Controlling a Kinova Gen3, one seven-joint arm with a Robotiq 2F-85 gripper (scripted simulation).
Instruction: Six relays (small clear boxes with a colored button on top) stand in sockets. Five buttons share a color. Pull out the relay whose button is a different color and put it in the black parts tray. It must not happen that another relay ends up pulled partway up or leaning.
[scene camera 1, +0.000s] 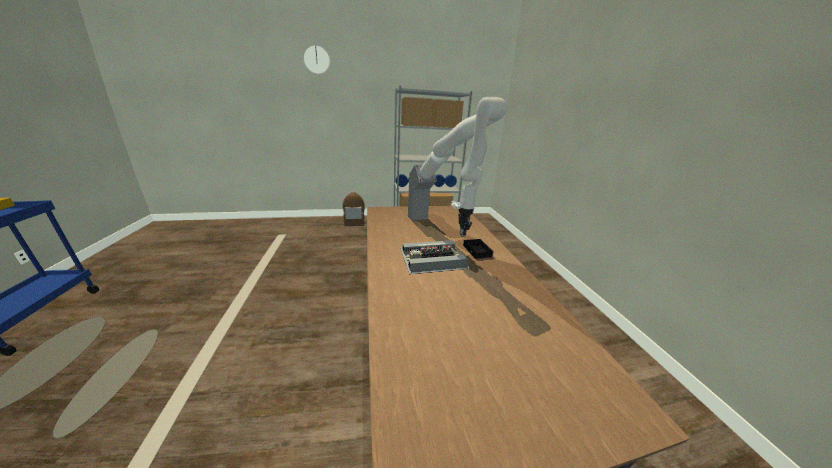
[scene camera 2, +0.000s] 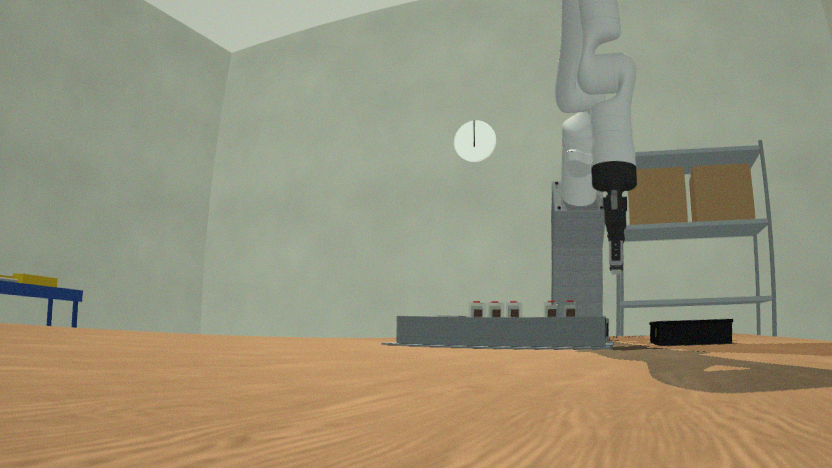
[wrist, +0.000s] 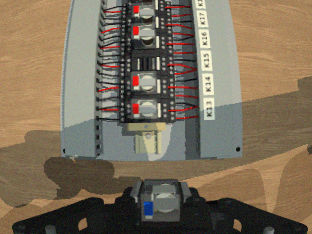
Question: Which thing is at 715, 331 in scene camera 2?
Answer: A black parts tray.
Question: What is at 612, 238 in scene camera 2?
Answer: My gripper.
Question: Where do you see my gripper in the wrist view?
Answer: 161, 192
